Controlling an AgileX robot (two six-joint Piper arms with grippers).
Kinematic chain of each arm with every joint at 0, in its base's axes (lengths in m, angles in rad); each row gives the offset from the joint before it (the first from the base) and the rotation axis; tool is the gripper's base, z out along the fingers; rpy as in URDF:
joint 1: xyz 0 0 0.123 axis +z
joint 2: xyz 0 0 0 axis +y
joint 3: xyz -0.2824 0 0.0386 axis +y
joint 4: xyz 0.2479 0 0.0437 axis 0.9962 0 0.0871
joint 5: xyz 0 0 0 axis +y
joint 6: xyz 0.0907 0 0.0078 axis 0.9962 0 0.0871
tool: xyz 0 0 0 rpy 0 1.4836 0
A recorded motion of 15 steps. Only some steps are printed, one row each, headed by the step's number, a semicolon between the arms.
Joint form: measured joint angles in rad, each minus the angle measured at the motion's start. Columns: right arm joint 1, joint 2, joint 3, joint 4, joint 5, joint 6; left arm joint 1, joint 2, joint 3, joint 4, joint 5, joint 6.
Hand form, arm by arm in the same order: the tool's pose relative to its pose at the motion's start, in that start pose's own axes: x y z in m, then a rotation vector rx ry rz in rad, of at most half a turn. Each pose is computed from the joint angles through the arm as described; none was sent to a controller.
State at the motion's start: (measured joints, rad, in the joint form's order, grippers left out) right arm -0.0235 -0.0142 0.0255 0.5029 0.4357 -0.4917; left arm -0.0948 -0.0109 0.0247 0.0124 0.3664 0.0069
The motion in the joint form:
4: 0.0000 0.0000 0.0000 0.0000 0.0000 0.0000; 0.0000 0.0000 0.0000 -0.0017 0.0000 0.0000
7: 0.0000 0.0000 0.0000 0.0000 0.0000 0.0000; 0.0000 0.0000 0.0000 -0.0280 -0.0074 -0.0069
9: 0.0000 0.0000 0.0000 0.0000 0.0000 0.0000; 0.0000 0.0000 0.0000 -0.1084 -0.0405 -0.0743
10: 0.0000 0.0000 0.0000 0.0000 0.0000 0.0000; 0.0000 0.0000 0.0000 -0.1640 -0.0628 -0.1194
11: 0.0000 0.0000 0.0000 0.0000 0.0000 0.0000; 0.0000 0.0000 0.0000 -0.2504 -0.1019 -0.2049
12: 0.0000 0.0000 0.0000 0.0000 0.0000 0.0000; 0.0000 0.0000 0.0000 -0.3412 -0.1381 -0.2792
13: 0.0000 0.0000 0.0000 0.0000 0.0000 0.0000; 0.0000 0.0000 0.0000 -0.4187 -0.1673 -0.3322
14: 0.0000 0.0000 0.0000 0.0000 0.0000 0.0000; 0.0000 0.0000 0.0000 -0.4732 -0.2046 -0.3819
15: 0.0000 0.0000 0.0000 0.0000 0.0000 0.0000; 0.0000 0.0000 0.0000 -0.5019 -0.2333 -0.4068
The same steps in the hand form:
4: 0.0000 0.0000 0.0000 0.0000 0.0000 0.0000; 0.0000 -0.0001 0.0000 0.0006 0.0000 -0.0016
7: 0.0000 0.0000 0.0000 0.0000 0.0000 0.0000; -0.0007 -0.0009 0.0000 0.0099 -0.0074 -0.0331
9: 0.0000 0.0000 0.0000 0.0000 0.0000 0.0000; -0.0039 -0.0031 -0.0001 0.0380 -0.0394 -0.1763
10: 0.0000 0.0000 0.0000 0.0000 0.0000 0.0000; -0.0061 -0.0044 -0.0003 0.0573 -0.0599 -0.2742
11: 0.0000 0.0000 0.0000 0.0000 0.0000 0.0000; -0.0100 -0.0059 -0.0007 0.0875 -0.0940 -0.4428
12: 0.0000 0.0000 0.0000 0.0000 0.0000 0.0000; -0.0137 -0.0068 -0.0013 0.1186 -0.1237 -0.6050
13: 0.0000 0.0000 0.0000 0.0000 0.0000 0.0000; -0.0167 -0.0073 -0.0018 0.1439 -0.1465 -0.7336
14: 0.0000 0.0000 0.0000 0.0000 0.0000 0.0000; -0.0201 -0.0066 -0.0025 0.1617 -0.1784 -0.8377
15: 0.0000 0.0000 0.0000 0.0000 0.0000 0.0000; -0.0225 -0.0057 -0.0030 0.1705 -0.2045 -0.8918

